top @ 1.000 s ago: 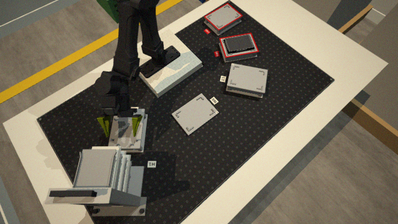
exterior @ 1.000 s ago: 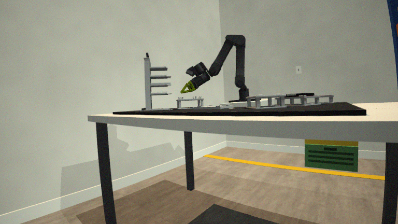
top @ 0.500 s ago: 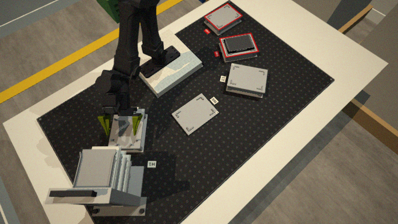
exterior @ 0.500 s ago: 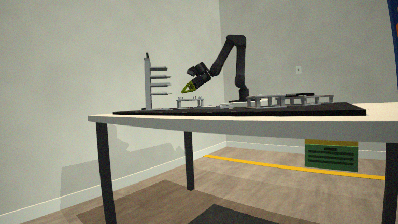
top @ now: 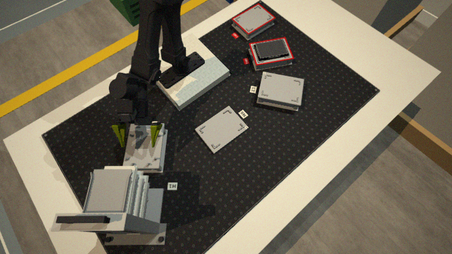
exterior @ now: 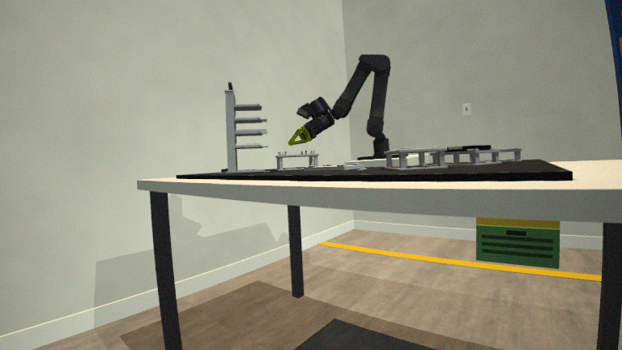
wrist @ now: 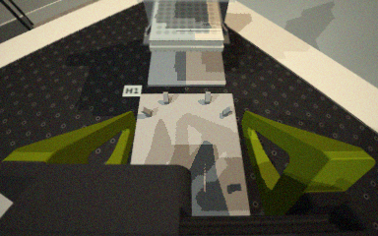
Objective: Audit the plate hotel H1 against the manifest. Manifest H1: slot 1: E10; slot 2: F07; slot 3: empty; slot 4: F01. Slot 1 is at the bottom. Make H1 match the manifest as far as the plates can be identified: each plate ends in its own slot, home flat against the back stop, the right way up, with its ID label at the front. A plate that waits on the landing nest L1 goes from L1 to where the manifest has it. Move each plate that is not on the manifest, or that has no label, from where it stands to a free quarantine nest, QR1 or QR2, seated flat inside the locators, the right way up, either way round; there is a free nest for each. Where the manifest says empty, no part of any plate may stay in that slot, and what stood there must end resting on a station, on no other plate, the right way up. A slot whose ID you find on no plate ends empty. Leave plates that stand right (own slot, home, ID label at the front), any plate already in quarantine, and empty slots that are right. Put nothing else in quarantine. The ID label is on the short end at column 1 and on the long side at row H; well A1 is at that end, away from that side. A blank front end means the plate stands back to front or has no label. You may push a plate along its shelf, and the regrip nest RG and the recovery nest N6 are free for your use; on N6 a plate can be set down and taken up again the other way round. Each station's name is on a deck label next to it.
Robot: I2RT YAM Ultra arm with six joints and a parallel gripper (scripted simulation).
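My hand is 60 mm above the regrip nest, 10 mm to the right of it and 10 mm past it. The rest, counted from my hand: H1 deck label (150 mm ahead, 110 mm below); then white well plate (120 mm ahead, 100 mm to the right, 10 mm below); then plate hotel H1 (180 mm ahead, 160 mm to the right, 40 mm above).
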